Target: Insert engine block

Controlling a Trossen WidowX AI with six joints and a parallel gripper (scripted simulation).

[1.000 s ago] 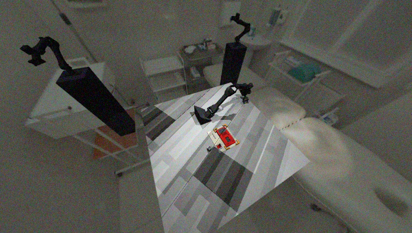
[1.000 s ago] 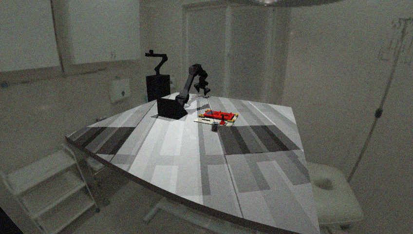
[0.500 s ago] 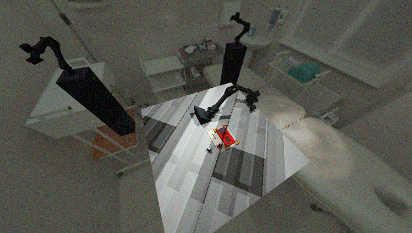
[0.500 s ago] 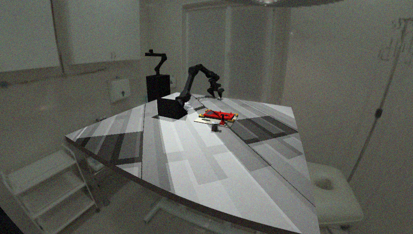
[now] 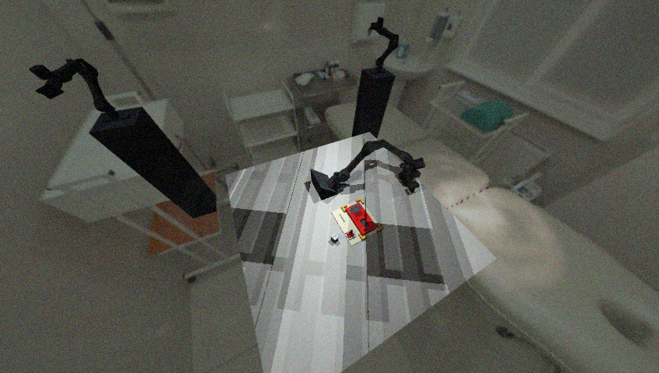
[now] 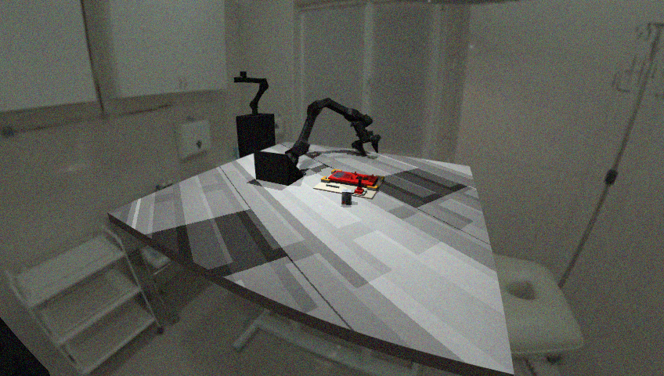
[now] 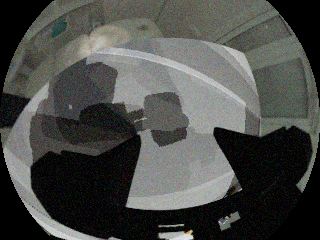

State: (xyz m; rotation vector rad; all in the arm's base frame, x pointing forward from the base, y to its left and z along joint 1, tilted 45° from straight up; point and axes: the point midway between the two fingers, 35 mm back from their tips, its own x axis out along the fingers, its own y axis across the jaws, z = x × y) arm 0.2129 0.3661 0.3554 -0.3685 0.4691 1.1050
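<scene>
The grey engine block is 630 mm to the right of my gripper tip and 130 mm ahead of it.
</scene>
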